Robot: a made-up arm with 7 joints.
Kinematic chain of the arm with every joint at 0, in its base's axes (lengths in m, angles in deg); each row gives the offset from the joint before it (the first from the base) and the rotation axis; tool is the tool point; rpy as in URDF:
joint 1: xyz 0 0 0.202 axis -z
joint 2: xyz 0 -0.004 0.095 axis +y
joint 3: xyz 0 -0.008 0.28 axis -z
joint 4: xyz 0 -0.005 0.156 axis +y
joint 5: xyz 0 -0.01 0.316 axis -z
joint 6: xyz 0 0 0.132 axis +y
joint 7: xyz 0 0 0.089 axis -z
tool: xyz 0 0 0 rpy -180 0 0
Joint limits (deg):
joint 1: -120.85..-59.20
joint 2: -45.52..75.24
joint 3: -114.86..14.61
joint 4: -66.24..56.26
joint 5: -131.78..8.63
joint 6: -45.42..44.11
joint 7: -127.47..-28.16
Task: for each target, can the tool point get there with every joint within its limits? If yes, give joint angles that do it. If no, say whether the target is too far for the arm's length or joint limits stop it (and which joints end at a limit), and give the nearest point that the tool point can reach.
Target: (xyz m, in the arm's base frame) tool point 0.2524 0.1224 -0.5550
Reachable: no: joint limits stop it (at a limit: joint 1, joint 2, joint 4, joint 6) | nearest point 0.4636 0.6114 0.0279 | short by 0.790 m
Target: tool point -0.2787 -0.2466 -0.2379
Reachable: no: joint limits stop it (at a limit: joint 1, joint 2, joint 4, joint 6) | nearest point -0.4589 -0.6057 0.3609 | short by 0.721 m
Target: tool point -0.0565 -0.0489 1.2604
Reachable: yes | joints -91.54 -4.49 -61.04 8.87 -107.43 16.49 -107.17
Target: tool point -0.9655 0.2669 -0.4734
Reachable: no: too far | nearest point -0.6080 0.4992 0.1125 | short by 0.725 m
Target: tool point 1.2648 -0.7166 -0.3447
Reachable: no: too far | nearest point 0.5887 -0.5099 0.4051 | short by 1.031 m
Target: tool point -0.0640 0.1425 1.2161
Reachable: yes | joints -64.72 -5.91 -35.36 21.22 -9.58 34.70 -42.07
